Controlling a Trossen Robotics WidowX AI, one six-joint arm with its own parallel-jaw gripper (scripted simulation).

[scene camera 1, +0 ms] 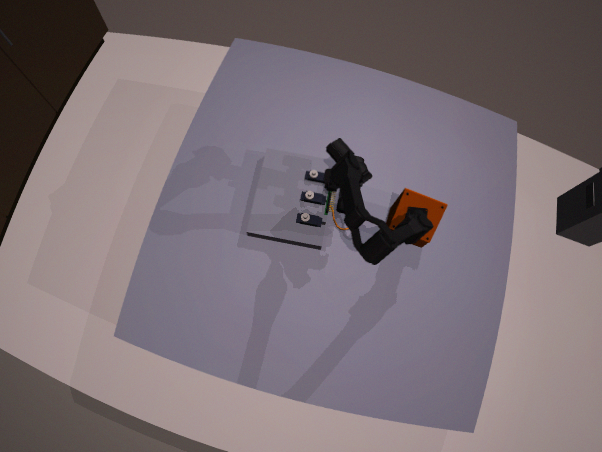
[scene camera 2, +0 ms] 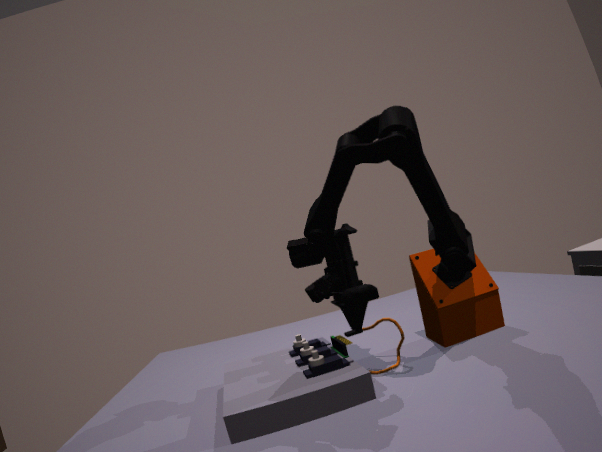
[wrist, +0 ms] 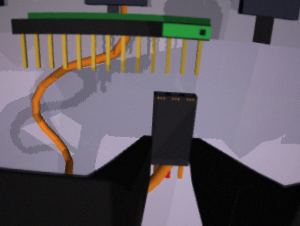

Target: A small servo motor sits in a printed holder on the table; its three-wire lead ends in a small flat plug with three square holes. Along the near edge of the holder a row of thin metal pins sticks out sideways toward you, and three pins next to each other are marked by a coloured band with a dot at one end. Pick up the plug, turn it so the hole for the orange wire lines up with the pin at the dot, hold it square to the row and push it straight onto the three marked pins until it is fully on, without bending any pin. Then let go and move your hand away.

Scene:
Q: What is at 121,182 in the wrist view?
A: My gripper.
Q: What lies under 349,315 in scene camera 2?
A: My gripper.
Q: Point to a grey holder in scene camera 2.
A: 263,394

